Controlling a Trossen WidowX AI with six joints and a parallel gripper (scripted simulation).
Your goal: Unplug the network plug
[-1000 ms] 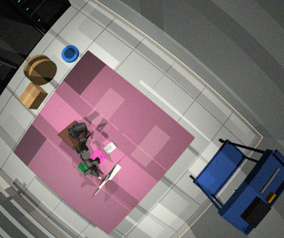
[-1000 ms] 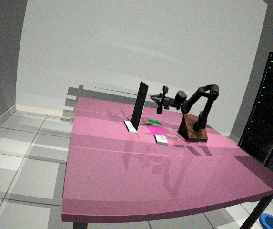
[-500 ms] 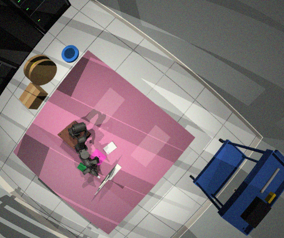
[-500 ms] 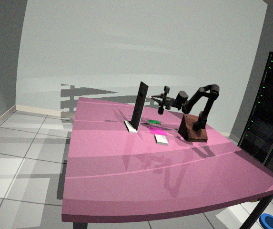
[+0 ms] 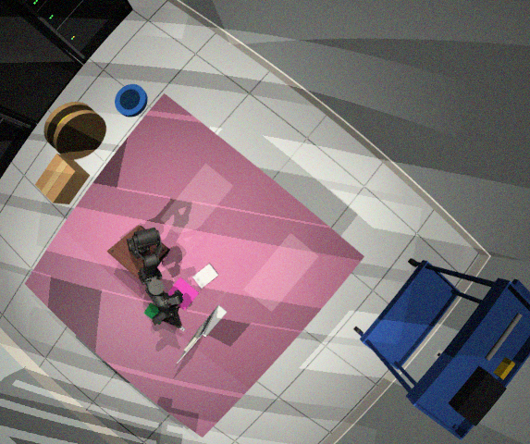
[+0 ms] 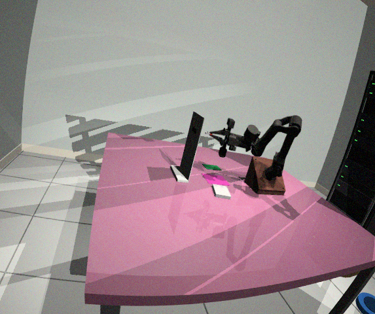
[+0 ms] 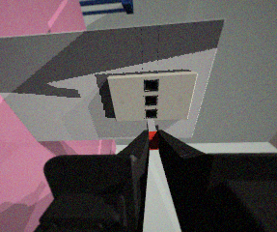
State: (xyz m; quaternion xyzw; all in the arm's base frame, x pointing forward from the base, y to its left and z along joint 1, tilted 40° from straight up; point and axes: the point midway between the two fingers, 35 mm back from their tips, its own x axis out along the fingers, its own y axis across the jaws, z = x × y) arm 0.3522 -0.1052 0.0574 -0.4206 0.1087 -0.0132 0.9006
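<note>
The magenta square lies 100 mm behind my gripper tip, 10 mm to the left of it and 230 mm below it. From my gripper tip the other things lie so: red plug right at my gripper tip; then grey block 70 mm behind, 160 mm to the left, 220 mm below.
</note>
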